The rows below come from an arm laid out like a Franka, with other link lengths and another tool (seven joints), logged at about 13 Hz.
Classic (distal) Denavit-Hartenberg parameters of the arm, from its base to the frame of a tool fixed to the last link. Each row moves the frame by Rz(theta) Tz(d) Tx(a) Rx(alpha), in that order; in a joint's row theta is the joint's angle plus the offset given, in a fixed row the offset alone. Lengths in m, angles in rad.
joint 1: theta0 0, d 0.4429, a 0, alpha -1.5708
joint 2: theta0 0, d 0, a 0, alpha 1.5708
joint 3: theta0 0, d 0.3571, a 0.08, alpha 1.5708
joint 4: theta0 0, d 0, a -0.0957, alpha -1.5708
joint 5: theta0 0, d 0.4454, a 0, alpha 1.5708
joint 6: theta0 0, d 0, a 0.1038, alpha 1.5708
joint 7: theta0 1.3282, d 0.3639, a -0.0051, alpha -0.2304
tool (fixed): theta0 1.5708, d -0.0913, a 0, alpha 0
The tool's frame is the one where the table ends.
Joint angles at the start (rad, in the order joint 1, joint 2, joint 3, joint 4, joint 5, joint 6, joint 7): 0.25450 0.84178 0.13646 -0.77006 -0.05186 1.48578 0.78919
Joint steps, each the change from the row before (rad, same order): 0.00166 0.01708 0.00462 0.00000 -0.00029 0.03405 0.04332; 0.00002 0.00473 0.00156 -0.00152 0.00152 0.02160 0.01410; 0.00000 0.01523 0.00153 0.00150 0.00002 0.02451 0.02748; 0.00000 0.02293 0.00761 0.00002 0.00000 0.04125 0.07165; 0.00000 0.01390 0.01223 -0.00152 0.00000 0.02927 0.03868; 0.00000 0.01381 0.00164 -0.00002 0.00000 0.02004 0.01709; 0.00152 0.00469 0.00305 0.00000 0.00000 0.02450 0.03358; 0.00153 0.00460 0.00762 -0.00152 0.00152 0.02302 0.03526; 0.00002 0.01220 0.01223 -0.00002 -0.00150 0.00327 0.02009
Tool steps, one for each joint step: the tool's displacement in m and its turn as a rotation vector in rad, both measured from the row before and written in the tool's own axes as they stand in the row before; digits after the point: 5 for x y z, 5 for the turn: -0.00962 0.00754 0.00834 -0.02142 -0.01213 0.03500; -0.00471 0.00402 0.00117 -0.01389 -0.01104 0.01013; -0.00811 0.00380 0.00770 -0.01447 -0.00739 0.02459; -0.01077 0.00817 0.01278 -0.03281 -0.00987 0.06190; -0.00371 0.00926 0.00878 -0.02426 -0.00374 0.02666; -0.00577 0.00306 0.00878 -0.01011 -0.00279 0.01518; -0.00308 0.00592 0.00054 -0.02248 -0.01216 0.02610; -0.00031 0.00772 0.00220 -0.02423 -0.00592 0.02476; 0.00205 0.00376 0.01122 -0.00342 0.01285 0.01335
